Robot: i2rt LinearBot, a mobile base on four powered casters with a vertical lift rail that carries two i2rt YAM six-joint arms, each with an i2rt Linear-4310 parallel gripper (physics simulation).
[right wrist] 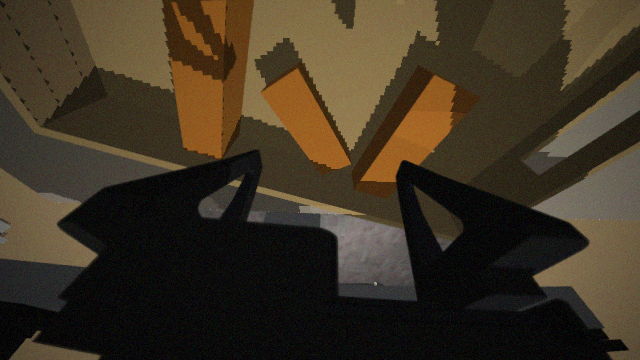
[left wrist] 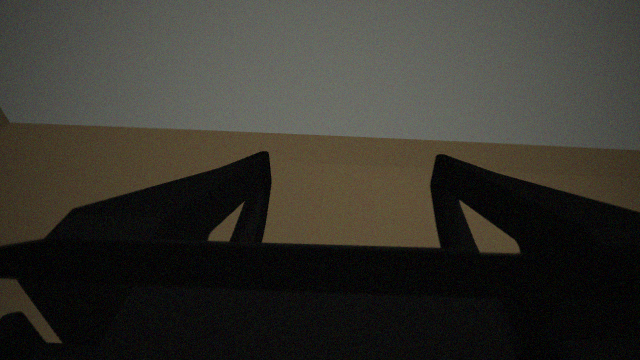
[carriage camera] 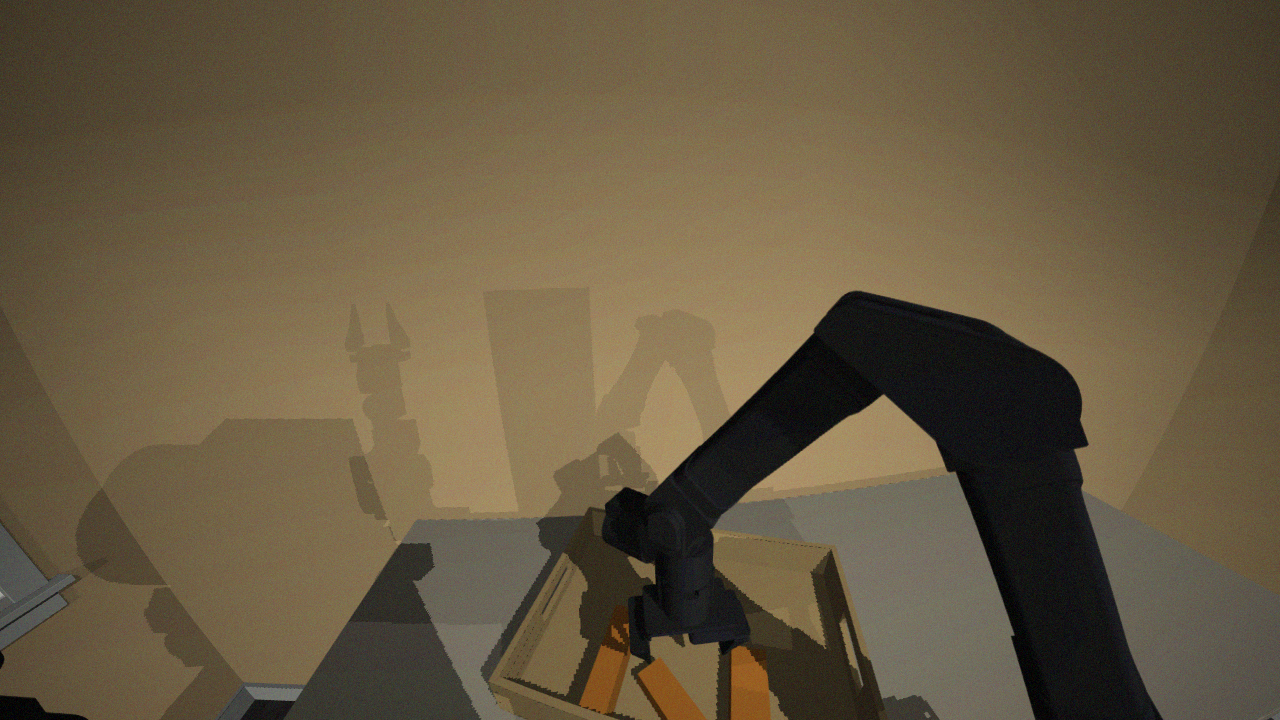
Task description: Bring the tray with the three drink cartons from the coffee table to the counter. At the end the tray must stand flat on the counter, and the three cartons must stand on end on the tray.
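Frame: origin at the left arm's base, x left, y back, z up, level; metres.
Where they show: left gripper, fingertip midpoint: [left wrist: 350,168]; right gripper, fingertip midpoint: [right wrist: 329,163] [carriage camera: 685,655]; left arm's base, link origin: [right wrist: 9,315].
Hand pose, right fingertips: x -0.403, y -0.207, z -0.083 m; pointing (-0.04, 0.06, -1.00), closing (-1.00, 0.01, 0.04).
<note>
Each offset is from my right fingertips to the top centre of the thing. Level surfaces: height alone.
A wooden tray {dx -0.032, dy -0.083, dz -0.031 m} [carriage camera: 778,573] [right wrist: 125,120] with raised walls and handle slots stands on a grey table top {dz -0.106 m} [carriage camera: 913,555]; I cannot tell whether this is the coffee table. Three orange cartons lie on their sides in it, angled differently: a left carton {dx +0.100, dy -0.036, dz -0.048 m} [carriage camera: 601,680] [right wrist: 200,115], a middle carton [carriage camera: 671,691] [right wrist: 307,117] and a right carton {dx -0.085, dy +0.035, dz -0.067 m} [carriage camera: 749,687] [right wrist: 407,130]. The lower edge of the carriage view cuts off part of them. My right gripper [carriage camera: 689,651] [right wrist: 329,163] is open and empty, pointing down over the tray above the cartons. My left gripper [left wrist: 350,168] is partly open and empty, away from the tray.
My right arm [carriage camera: 966,376] arches over the table's right side. A light grey edged object [carriage camera: 35,600] stands at the far left, and a grey-rimmed object [carriage camera: 268,692] at the lower left. A pale textured surface {dz -1.016 m} [right wrist: 375,255] shows beyond the tray's rim. Shadows fall across tray and table.
</note>
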